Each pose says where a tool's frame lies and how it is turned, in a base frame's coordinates. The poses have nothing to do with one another.
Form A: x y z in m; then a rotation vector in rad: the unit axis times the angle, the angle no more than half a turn.
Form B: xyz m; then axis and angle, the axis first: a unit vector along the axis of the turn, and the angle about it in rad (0 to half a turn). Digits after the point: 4 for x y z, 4 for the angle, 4 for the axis.
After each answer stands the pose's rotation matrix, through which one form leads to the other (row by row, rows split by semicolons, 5 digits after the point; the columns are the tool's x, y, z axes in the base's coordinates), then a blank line. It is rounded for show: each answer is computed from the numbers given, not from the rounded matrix.
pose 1, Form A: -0.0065, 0.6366, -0.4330, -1.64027, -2.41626, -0.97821
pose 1, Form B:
-0.0065, 0.6366, -0.4330, -0.5326, -0.7845, -0.3176, 3.0799
-0.43136 0.85443 0.28960; 0.81526 0.23170 0.53072; 0.38636 0.46504 -0.79653

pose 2, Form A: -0.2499, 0.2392, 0.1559, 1.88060, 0.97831, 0.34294
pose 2, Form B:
-0.2499, 0.2392, 0.1559, 0.8758, 0.4556, 0.1597, 2.1474
0.63989 0.48261 0.59802; 0.75037 -0.22448 -0.62174; -0.16581 0.84658 -0.50578

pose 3, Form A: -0.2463, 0.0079, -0.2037, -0.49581, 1.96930, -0.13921
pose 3, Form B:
-0.2463, 0.0079, -0.2037, -0.2436, 0.9675, -0.0684, 2.0355
-0.36226 -0.28013 0.88899; -0.40241 0.90731 0.12193; -0.84074 -0.31357 -0.44140

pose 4, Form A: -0.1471, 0.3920, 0.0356, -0.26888, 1.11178, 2.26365
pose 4, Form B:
-0.1471, 0.3920, 0.0356, -0.1060, 0.4384, 0.8925, 2.5362
-0.80181 -0.59259 0.07702; 0.42321 -0.47213 0.77330; -0.42188 0.65264 0.62935

